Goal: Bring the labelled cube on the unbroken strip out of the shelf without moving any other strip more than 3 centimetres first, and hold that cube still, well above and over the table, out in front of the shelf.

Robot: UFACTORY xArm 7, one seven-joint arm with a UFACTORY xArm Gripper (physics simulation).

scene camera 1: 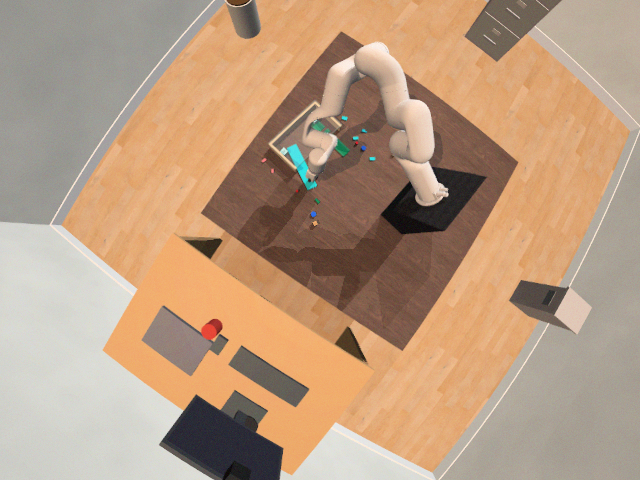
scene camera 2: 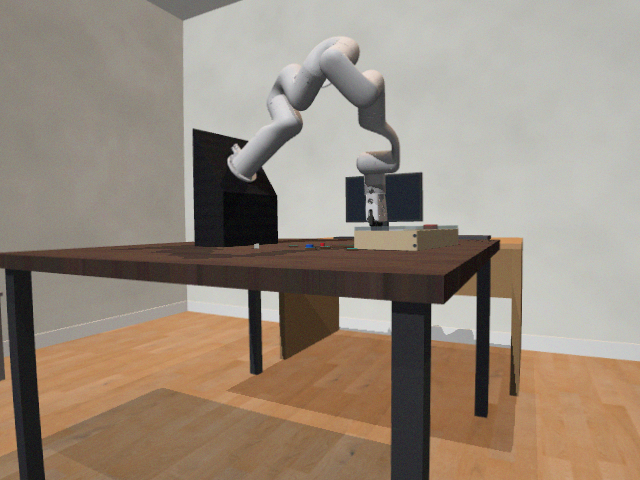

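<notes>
The shelf [scene camera 1: 293, 122] [scene camera 2: 385, 239] is a low, pale-walled box with a see-through top, at the table's left in scene camera 1. A cyan strip [scene camera 1: 295, 154] reaches out of it beneath the gripper. A small whitish block [scene camera 1: 283, 151] shows beside the strip's inner end; any label is too small to read. A green strip [scene camera 1: 341, 148] sticks out further along, and another green piece [scene camera 1: 317, 125] shows inside. My gripper [scene camera 1: 310, 179] [scene camera 2: 378, 225] is shut and empty, pointing down just outside the shelf, over the cyan strip's outer end. Its tips are partly hidden.
Small cyan pieces [scene camera 1: 372, 158], blue pieces [scene camera 1: 313, 213] [scene camera 2: 309, 245], a green piece [scene camera 1: 317, 200] and an orange piece [scene camera 1: 315, 223] lie on the dark table [scene camera 1: 454, 155] [scene camera 2: 232, 268]. Pink pieces [scene camera 1: 272, 170] lie beside the shelf. The black arm mount [scene camera 1: 465, 191] [scene camera 2: 250, 217] stands opposite.
</notes>
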